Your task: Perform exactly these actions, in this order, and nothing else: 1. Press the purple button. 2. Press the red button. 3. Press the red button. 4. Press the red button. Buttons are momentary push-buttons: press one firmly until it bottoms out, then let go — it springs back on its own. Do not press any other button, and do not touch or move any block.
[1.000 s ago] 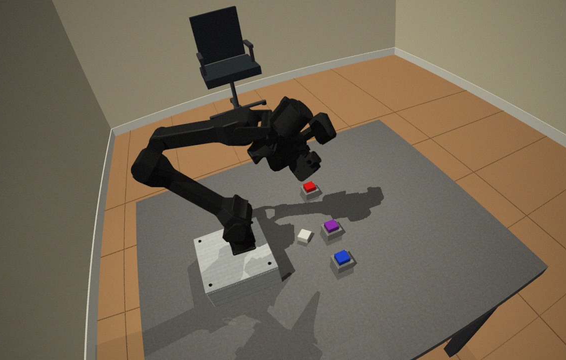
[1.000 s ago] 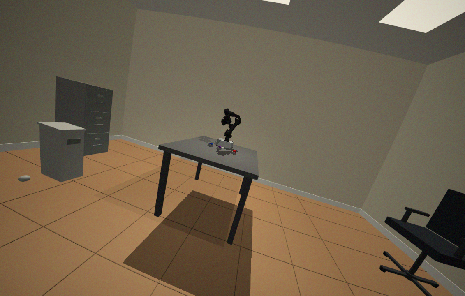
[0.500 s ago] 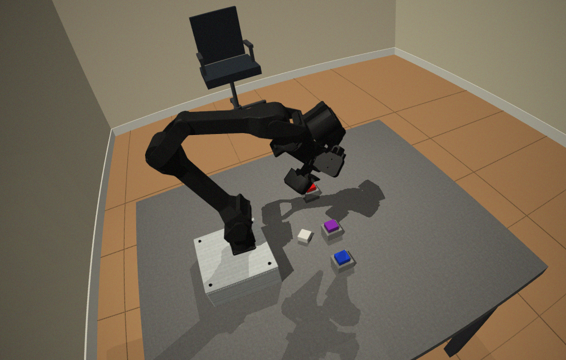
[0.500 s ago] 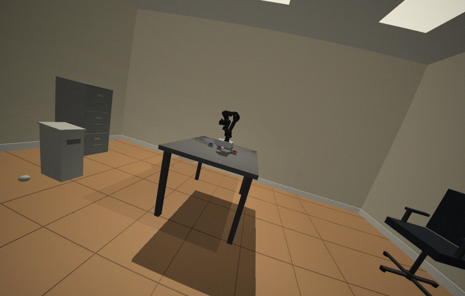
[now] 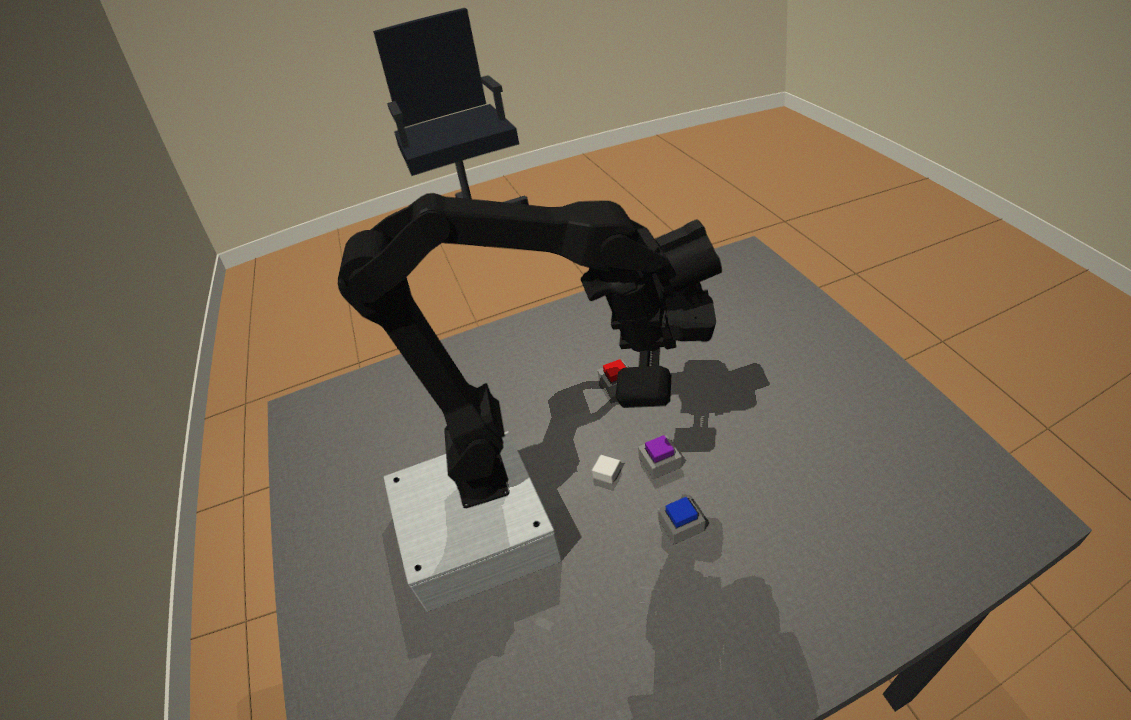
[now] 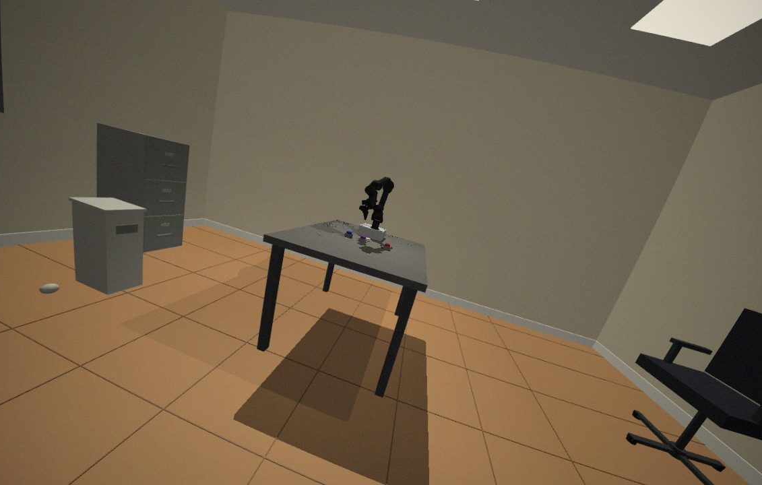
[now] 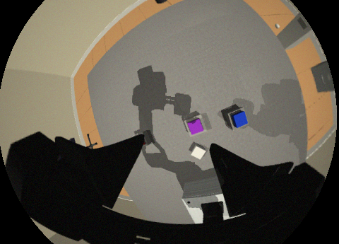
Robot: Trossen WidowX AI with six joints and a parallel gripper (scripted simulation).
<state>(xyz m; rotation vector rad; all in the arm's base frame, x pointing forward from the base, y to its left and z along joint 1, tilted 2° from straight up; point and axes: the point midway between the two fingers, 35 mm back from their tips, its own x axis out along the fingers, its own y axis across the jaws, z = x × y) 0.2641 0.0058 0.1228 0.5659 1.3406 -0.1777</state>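
Now: gripper tip 130 mm above the purple button, 20 mm to the left of it and 10 mm past it. From my gripper tip the other things lie so: white block 160 mm below, 90 mm behind; then red button 170 mm to the left, 130 mm below, 10 mm behind; then blue button 130 mm to the right, 130 mm below, 30 mm behind.
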